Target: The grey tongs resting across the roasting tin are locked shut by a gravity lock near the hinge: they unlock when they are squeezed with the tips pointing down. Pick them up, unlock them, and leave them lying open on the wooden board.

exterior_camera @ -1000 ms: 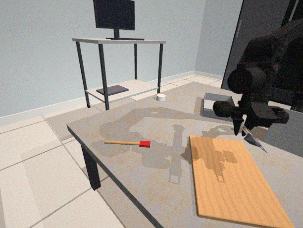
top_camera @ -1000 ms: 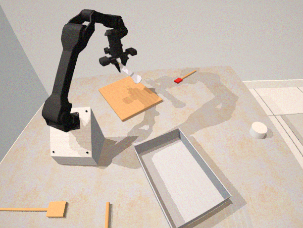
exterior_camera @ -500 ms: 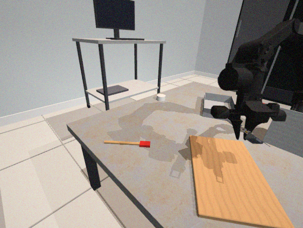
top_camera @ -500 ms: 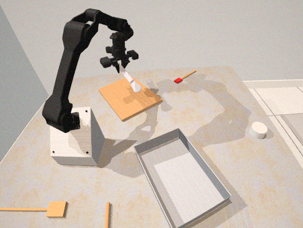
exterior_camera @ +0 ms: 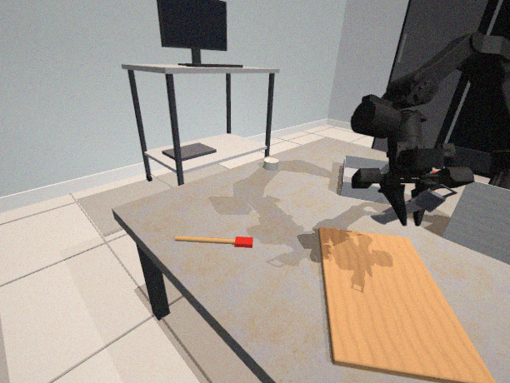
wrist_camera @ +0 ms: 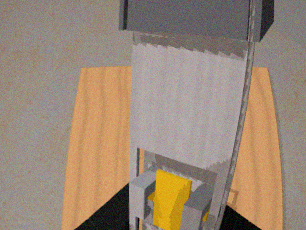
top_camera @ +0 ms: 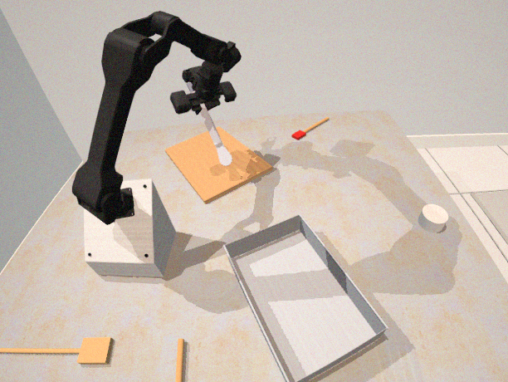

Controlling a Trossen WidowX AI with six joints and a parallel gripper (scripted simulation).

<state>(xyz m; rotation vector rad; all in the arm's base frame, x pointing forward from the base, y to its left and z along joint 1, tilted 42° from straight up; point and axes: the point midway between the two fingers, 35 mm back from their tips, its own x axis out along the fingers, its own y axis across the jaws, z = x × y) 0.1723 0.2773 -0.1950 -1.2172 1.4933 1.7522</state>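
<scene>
My gripper tip is 10 mm short of the yellow lock piece and 40 mm below it. The rest, counted from my gripper tip: grey roasting tin 210 mm ahead, 530 mm to the right, 150 mm below; then wooden board 10 mm ahead, 10 mm to the right, 170 mm below.
</scene>
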